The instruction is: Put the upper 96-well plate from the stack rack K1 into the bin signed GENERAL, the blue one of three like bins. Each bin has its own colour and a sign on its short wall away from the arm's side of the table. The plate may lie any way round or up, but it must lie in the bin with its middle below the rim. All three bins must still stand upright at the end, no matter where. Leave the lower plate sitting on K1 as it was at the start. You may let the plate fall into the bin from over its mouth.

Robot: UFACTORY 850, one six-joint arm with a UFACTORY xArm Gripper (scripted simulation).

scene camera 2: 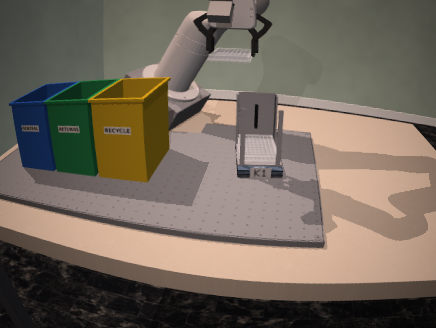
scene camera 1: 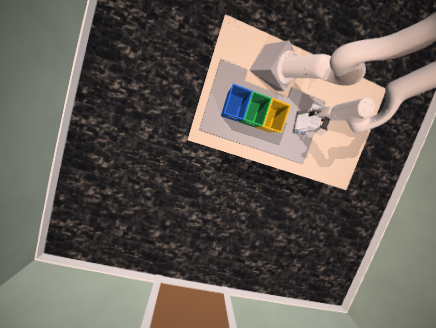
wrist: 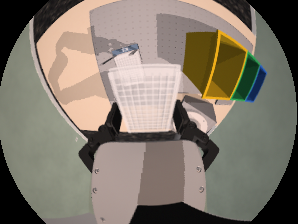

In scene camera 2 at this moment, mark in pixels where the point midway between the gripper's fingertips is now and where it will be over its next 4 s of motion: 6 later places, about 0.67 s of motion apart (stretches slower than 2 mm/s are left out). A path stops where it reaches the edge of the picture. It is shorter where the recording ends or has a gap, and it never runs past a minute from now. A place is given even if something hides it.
My gripper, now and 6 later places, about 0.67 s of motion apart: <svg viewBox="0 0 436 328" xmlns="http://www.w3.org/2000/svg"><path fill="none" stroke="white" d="M232 54L204 55L176 56L150 58L125 61L102 64L82 67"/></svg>
